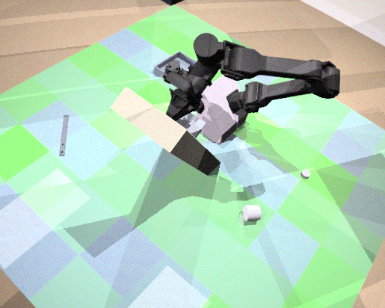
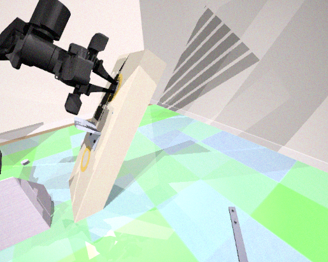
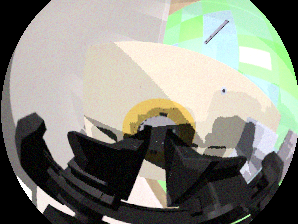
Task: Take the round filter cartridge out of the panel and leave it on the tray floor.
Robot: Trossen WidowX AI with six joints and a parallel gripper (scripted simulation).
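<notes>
The round white filter cartridge lies 10 mm ahead of my gripper tip and 10 mm below it. Round my gripper tip: grey bracket 90 mm behind, 90 mm below; then grey-blue tray 430 mm behind, 300 mm to the right, 260 mm below.
</notes>
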